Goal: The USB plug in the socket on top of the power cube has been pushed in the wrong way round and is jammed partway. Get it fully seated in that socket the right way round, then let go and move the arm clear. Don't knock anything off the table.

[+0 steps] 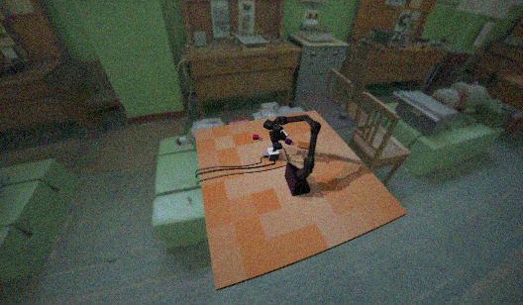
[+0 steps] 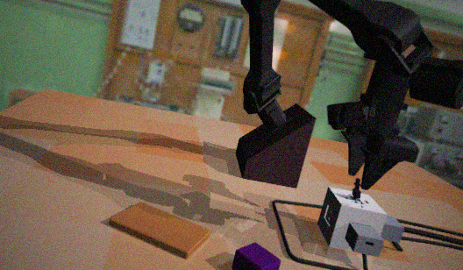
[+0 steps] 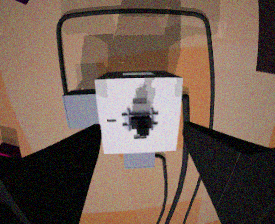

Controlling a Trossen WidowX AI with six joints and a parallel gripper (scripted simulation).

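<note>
My gripper tip is 20 mm above the usb plug. Also, from my gripper tip: purple block 110 mm ahead, 190 mm to the right, 90 mm below; USB socket 10 mm to the left, 40 mm below; magenta block 270 mm ahead, 60 mm to the left, 90 mm below.
</note>
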